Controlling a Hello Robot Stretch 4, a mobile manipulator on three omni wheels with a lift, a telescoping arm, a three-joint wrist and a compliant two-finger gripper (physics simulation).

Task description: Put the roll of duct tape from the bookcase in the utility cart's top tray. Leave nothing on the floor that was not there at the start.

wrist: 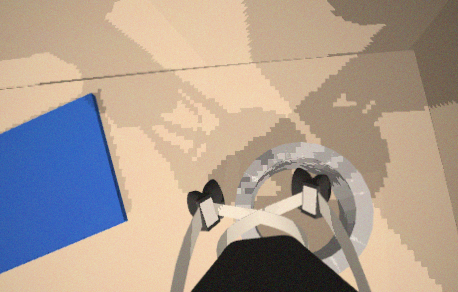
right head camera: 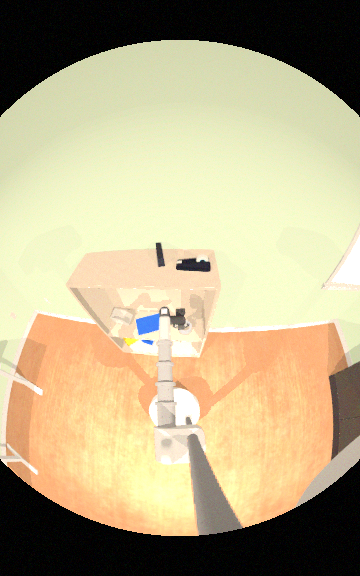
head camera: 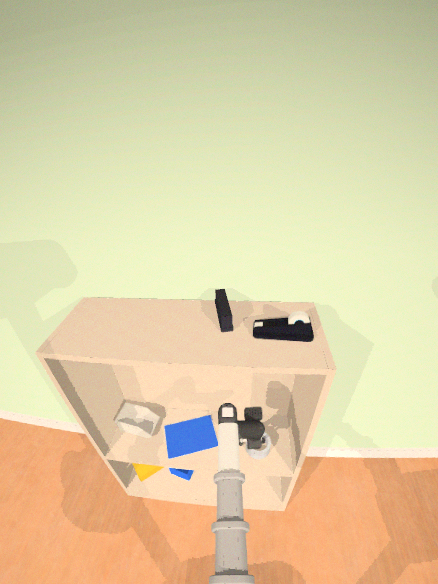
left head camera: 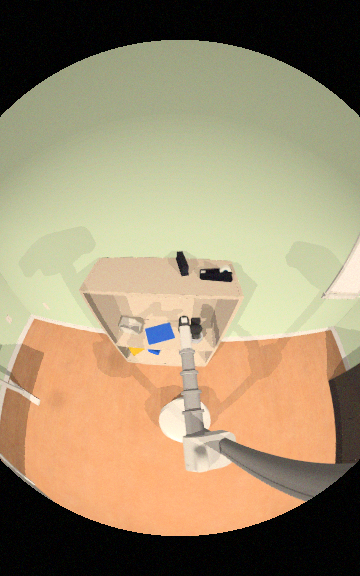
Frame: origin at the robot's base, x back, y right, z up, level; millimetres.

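Where they show: gripper, fingertip midpoint: (wrist: 257, 189) (left head camera: 190, 335); robot's base, origin of the base link: (right head camera: 175, 409) (left head camera: 183, 418).
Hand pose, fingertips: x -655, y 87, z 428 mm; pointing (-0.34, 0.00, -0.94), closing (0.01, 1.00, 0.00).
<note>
Things, the pixels of their top centre, and the offset from my fingertips. "spot": a spot on its surface instead.
- duct tape, middle of its top: (wrist: 302, 207) (head camera: 258, 441) (right head camera: 184, 325) dx +23, dy +32, dz +45 mm
- bookcase, surface spot: (head camera: 140, 325) spot: dx -47, dy -338, dz +605 mm
- blue flat item, middle of its top: (wrist: 17, 190) (head camera: 190, 435) (left head camera: 159, 332) (right head camera: 148, 323) dx -31, dy -249, dz +5 mm
- whitish box, surface spot: (head camera: 137, 419) spot: dx -102, dy -497, dz +9 mm
- black tape dispenser, middle of its top: (head camera: 285, 312) (right head camera: 193, 254) (left head camera: 217, 264) dx +0, dy +71, dz +675 mm
- black block, middle of its top: (head camera: 223, 301) (left head camera: 181, 257) (right head camera: 158, 248) dx -84, dy -91, dz +659 mm
The roll of duct tape (wrist: 363, 200) (head camera: 258, 454) (right head camera: 187, 330), a grey ring, lies flat on the upper inside shelf of the bookcase (head camera: 140, 325) (left head camera: 135, 276) (right head camera: 120, 270), near its right side. My gripper (wrist: 257, 189) is open above it. In the wrist view the right fingertip appears over the ring's hole and the left fingertip is outside the ring's left edge, so the ring's left wall shows between them. The height of the fingertips above the shelf is hard to tell. In the head view the wrist hides the fingers and part of the roll. The utility cart cannot be made out.
A blue flat item (head camera: 191, 436) (wrist: 55, 185) lies left of the roll, with a whitish box (head camera: 137, 419) further left. A black tape dispenser (head camera: 282, 330) and a black block (head camera: 224, 310) stand on top. Yellow (head camera: 145, 471) and blue (head camera: 182, 473) items lie below. The bookcase's right side wall is close.
</note>
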